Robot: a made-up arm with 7 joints.
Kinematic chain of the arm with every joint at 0, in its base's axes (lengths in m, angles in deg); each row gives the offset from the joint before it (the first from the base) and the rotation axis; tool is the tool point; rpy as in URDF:
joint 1: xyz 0 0 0.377 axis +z
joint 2: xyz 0 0 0 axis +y
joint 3: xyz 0 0 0.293 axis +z
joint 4: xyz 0.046 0 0 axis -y
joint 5: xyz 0.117 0 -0.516 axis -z
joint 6: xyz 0 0 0 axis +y
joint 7: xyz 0.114 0 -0.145 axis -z
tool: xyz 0 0 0 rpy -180 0 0
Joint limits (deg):
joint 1: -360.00..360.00
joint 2: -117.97..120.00
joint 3: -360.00..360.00
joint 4: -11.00..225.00
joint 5: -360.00..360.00
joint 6: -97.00..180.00
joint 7: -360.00..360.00
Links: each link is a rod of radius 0.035 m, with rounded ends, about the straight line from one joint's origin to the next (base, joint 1, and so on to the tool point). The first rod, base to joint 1, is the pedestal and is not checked.
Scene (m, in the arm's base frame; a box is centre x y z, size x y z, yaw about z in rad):
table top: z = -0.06
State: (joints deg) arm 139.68 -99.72 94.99 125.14 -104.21 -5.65 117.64
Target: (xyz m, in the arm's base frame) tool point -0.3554 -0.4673 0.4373
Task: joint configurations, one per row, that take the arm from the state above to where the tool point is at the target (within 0.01 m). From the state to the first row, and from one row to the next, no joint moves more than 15 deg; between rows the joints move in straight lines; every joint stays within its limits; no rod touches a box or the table.
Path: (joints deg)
1: 139.05 -99.10 89.99 113.09 -109.05 -11.08 117.64
2: 138.41 -98.47 84.99 101.04 -113.89 -16.51 117.64
3: 137.78 -97.85 79.98 88.99 -118.73 -21.94 117.64
4: 137.15 -97.23 74.98 76.94 -123.57 -27.36 117.64
5: 136.52 -96.60 69.98 64.89 -128.41 -32.79 117.64

